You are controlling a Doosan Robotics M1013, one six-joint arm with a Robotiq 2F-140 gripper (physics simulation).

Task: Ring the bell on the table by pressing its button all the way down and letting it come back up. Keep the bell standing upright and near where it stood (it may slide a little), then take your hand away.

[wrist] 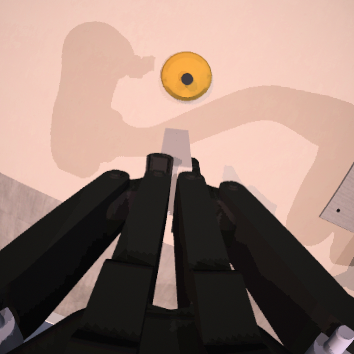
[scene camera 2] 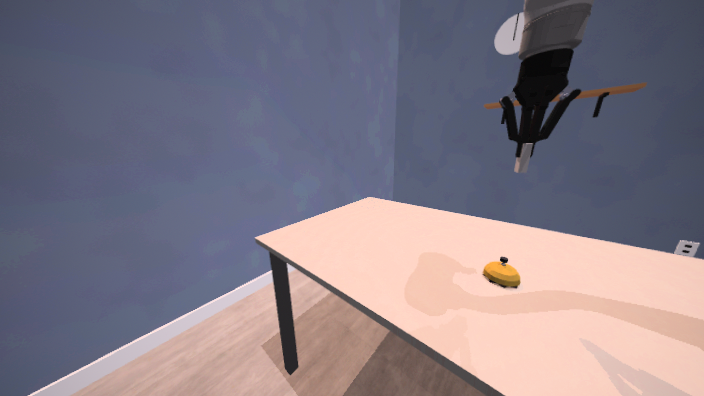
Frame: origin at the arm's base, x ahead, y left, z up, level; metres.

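Seen in the pictures: gripper, fingertip midpoint: (wrist: 174,147) (scene camera 2: 520,172).
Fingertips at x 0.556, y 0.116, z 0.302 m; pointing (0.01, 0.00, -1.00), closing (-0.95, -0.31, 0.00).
A point is followed by its place in that frame.
A yellow dome bell (scene camera 2: 501,274) {y 0.120, x 0.552, z 0.027 m} (wrist: 175,67) {y 0.079, x 0.575, z 0.034 m} with a small black button (scene camera 2: 504,260) {y 0.095, x 0.552, z 0.057 m} (wrist: 187,79) {y 0.087, x 0.552, z 0.060 m} on top stands upright on the pale table (scene camera 2: 370,235) {y 0.092, x 1.003, z -0.006 m} (wrist: 280,40) {y -0.046, x 0.434, z -0.006 m}. My gripper (scene camera 2: 522,162) {y 0.116, x 0.556, z 0.302 m} (wrist: 174,147) {y 0.116, x 0.556, z 0.302 m} is shut, with nothing between its fingers, and points down. In the scene view it hangs high above the table, well above the bell and touching nothing. In the wrist view the bell lies beyond the fingertips, toward the top of the view and slightly right of them.
The arm's shadow falls on the table around the bell. A grey plate (wrist: 342,205) {y 0.173, x 0.131, z 0.001 m} with a small dark hole shows at the right edge of the wrist view. A wooden shelf (scene camera 2: 622,90) and a wall outlet (scene camera 2: 687,248) are on the wall behind. A dark table leg (scene camera 2: 284,315) stands at the left.
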